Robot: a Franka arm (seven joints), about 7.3 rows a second.
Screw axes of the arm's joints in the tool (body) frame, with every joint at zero. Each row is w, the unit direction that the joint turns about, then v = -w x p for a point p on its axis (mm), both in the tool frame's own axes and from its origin. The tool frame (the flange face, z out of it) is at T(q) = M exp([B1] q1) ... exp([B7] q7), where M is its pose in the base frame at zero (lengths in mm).
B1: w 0 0 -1 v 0 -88 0
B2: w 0 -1 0 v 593 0 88
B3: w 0 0 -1 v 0 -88 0
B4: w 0 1 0 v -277 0 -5.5
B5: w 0 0 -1 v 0 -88 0
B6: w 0 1 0 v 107 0 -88
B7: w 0 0 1 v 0 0 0
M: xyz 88 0 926 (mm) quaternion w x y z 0 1 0 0
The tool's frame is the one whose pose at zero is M.
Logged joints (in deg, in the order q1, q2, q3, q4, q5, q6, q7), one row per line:
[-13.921 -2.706 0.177 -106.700 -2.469 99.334 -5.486]
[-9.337 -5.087 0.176 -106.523 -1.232 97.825 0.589]
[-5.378 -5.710 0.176 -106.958 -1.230 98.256 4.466]
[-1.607 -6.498 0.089 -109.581 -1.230 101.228 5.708]
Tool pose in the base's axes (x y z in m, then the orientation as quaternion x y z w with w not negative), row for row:
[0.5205 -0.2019 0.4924 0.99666 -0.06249 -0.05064 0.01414]
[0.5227 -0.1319 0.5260 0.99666 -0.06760 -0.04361 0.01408]
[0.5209 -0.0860 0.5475 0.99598 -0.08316 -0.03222 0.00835]
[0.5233 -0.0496 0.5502 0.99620 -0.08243 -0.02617 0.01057]
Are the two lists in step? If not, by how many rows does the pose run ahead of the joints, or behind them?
The pose runs 1 row behind the joints: the pose in row i belongs to the joints in row i - 1.
